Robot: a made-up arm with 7 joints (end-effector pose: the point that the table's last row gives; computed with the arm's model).
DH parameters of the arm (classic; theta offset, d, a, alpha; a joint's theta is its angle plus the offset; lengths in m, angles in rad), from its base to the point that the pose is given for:
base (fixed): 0 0 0 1.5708
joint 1: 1.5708 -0.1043 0 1.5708
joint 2: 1.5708 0 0 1.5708
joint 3: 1.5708 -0.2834 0 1.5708
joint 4: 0 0 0 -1.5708
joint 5: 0 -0.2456 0 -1.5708
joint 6: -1.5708 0 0 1.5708
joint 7: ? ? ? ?
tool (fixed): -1.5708 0 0 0
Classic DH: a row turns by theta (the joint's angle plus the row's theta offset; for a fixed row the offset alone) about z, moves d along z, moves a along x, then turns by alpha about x.
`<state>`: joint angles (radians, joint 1 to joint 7).
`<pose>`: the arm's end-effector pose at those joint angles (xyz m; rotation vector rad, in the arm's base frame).
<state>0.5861 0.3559 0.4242 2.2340 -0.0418 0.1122 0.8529</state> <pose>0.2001 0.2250 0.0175 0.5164 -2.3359 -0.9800</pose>
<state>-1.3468 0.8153 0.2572 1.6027 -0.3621 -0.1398 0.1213</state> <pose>-0.0872 0.3477 -0.2633 0.2045 -0.3399 -1.1916</pose>
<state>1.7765 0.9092 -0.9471 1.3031 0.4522 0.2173 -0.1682</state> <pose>0.3298 0.2610 0.2101 0.8849 -2.2187 -0.3732</pose>
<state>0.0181 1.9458 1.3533 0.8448 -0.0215 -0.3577 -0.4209</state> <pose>0.0336 0.4540 0.3311 -2.1857 1.9856 -0.2101</pose>
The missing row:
joint 7: 1.5708 0 0 1.5708
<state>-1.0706 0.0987 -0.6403 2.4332 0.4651 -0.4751 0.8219</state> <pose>-0.0314 0.0188 -0.1632 -1.5061 -1.8124 -0.0064</pose>
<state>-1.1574 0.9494 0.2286 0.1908 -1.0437 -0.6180 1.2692</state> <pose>-0.2536 0.5369 -0.1608 -1.0152 1.4363 -0.7002</pose>
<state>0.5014 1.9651 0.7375 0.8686 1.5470 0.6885 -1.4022</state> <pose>-0.0159 0.4640 0.3177 0.9733 -1.3764 2.0022</pose>
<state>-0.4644 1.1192 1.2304 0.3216 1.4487 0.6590 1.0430</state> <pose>-0.0483 0.6009 -0.1542 -0.5569 -1.8379 1.0329</pose>
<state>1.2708 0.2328 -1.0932 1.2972 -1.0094 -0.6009 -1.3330</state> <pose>0.4035 -0.0193 -0.0111 -0.2585 2.4576 0.4472</pose>
